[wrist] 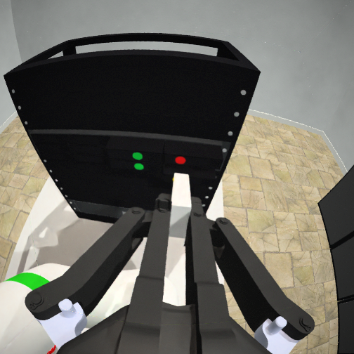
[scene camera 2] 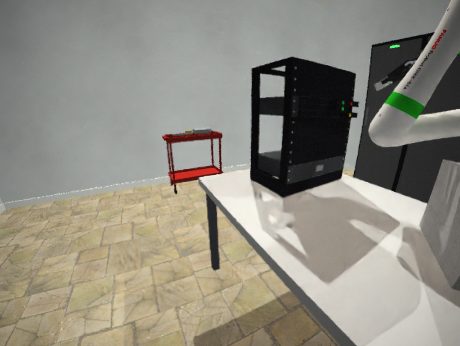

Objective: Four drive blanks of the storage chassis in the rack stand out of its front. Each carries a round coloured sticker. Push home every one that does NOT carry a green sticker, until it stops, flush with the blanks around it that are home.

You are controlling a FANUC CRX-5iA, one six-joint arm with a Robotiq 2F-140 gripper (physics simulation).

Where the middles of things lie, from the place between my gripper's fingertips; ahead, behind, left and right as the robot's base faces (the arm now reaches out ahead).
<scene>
The red-stickered blank (wrist: 177, 152) lies 170 mm ahead of my hand, 80 mm below it and 50 mm to the right of it. The rest, counted from my hand: yellow-stickered blank (wrist: 202, 176) 170 mm ahead, 130 mm below, 50 mm to the right.
</scene>
